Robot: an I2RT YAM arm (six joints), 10 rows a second.
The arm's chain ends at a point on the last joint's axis. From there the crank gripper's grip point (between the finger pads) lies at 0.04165 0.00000 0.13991 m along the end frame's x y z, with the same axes.
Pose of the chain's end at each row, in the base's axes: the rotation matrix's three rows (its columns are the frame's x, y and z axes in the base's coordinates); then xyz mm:
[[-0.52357 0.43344 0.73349], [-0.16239 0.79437 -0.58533], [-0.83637 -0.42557 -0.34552]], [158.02 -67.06 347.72]
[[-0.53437 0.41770 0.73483], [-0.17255 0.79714 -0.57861], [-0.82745 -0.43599 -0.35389]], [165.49 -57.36 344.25]
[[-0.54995 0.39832 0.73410], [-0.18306 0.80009 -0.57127], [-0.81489 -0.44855 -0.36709]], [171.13 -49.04 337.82]
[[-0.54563 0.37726 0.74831], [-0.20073 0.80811 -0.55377], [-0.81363 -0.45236 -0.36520]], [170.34 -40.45 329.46]
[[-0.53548 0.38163 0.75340], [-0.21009 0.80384 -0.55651], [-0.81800 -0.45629 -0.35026]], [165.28 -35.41 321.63]
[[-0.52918 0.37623 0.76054], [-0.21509 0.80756 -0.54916], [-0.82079 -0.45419 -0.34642]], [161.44 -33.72 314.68]
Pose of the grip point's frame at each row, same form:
[[-0.52357 0.43344 0.73349], [-0.16239 0.79437 -0.58533], [-0.83637 -0.42557 -0.34552]], [238.84 -155.72 264.54]
[[-0.53437 0.41770 0.73483], [-0.17255 0.79714 -0.57861], [-0.82745 -0.43599 -0.35389]], [246.04 -145.50 260.27]
[[-0.54995 0.39832 0.73410], [-0.18306 0.80009 -0.57127], [-0.81489 -0.44855 -0.36709]], [250.93 -136.59 252.52]
[[-0.54563 0.37726 0.74831], [-0.20073 0.80811 -0.55377], [-0.81363 -0.45236 -0.36520]], [252.31 -126.29 244.48]
[[-0.53548 0.38163 0.75340], [-0.21009 0.80384 -0.55651], [-0.81800 -0.45629 -0.35026]], [248.39 -122.02 238.56]
[[-0.52918 0.37623 0.76054], [-0.21509 0.80756 -0.54916], [-0.82079 -0.45419 -0.34642]], [245.81 -119.51 232.03]

